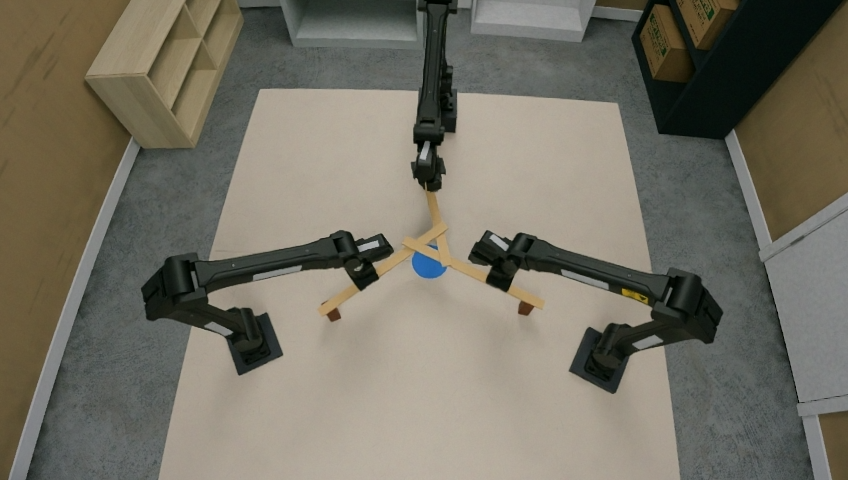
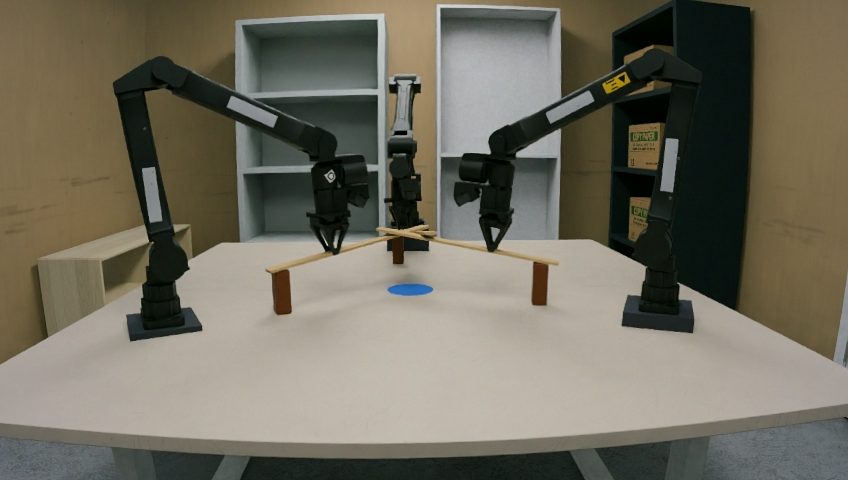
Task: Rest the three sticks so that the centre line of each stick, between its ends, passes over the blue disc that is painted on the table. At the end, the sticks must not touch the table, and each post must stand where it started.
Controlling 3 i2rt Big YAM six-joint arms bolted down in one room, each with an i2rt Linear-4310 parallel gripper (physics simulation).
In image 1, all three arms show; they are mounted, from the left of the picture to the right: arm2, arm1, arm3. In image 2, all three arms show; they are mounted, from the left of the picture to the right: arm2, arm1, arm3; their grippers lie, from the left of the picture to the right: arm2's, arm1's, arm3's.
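A left stick (image 1: 339, 299) (image 2: 297, 261), a right stick (image 1: 467, 269) (image 2: 517, 255) and a back stick (image 1: 433, 206) cross above the table, inner ends overlapping over and behind the blue disc (image 1: 425, 268) (image 2: 410, 289). The outer ends of the left and right sticks meet the tops of the left post (image 1: 333, 314) (image 2: 282, 292) and right post (image 1: 524, 308) (image 2: 539, 284). The back post (image 2: 397, 251) stands upright. Arm2's gripper (image 1: 367, 281) (image 2: 336, 251) is shut on the left stick, arm3's gripper (image 1: 498, 284) (image 2: 493, 248) on the right stick. Arm1's gripper (image 1: 428, 186) is shut on the back stick; its fingertips are largely hidden.
The pale table (image 1: 416, 386) (image 2: 416, 380) carries the bases of arm2 (image 1: 255, 350) (image 2: 163, 324) and arm3 (image 1: 598, 365) (image 2: 657, 313) at its sides. Arm1 reaches in from the back. Shelf units stand on the floor beyond the table.
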